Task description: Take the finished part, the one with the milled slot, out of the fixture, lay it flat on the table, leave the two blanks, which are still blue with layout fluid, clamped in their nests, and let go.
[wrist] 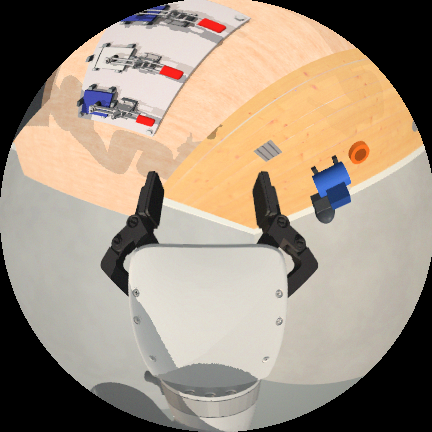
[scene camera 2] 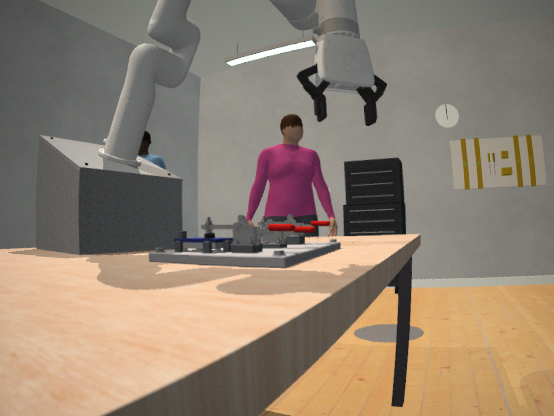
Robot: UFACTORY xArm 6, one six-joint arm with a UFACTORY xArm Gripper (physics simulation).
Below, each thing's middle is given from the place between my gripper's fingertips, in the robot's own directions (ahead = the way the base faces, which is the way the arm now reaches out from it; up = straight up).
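My gripper: 10 mm to the left of the fixture plate (scene camera 2: pixel 297 253), 180 mm past it, 220 mm above it.
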